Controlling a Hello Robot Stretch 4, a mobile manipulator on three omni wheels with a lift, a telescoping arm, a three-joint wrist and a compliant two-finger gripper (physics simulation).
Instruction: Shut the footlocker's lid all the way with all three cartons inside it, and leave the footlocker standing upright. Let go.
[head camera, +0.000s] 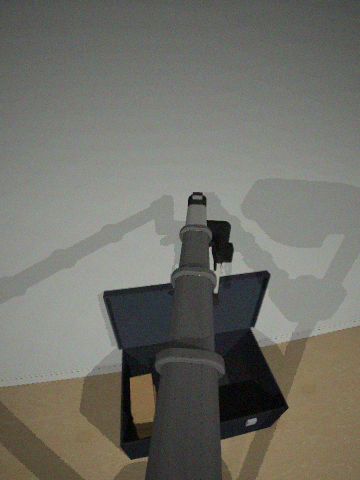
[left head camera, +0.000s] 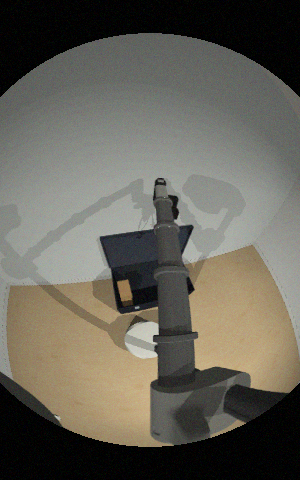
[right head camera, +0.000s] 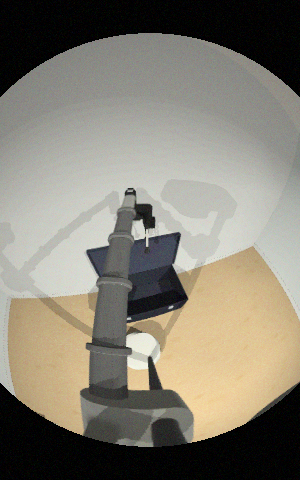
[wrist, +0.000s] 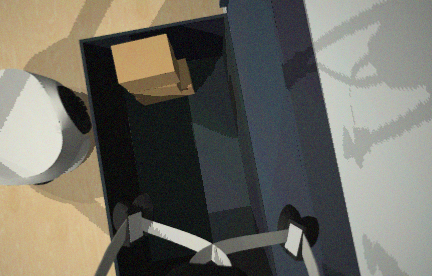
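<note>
The dark blue footlocker stands upright on the wooden floor. Its lid is wide open, tilted back on the wall side. An orange-brown carton lies inside at the left end in the head view, on top of other carton parts; I cannot tell how many are under it. My gripper is open, holding nothing. In the wrist view one finger shows over the box's interior and the other over the lid. The arm hides the footlocker's middle in the head view.
A white rounded body, apparently part of my own base, is close to the footlocker's front. A pale wall rises behind the lid. Arm shadows fall on wall and floor.
</note>
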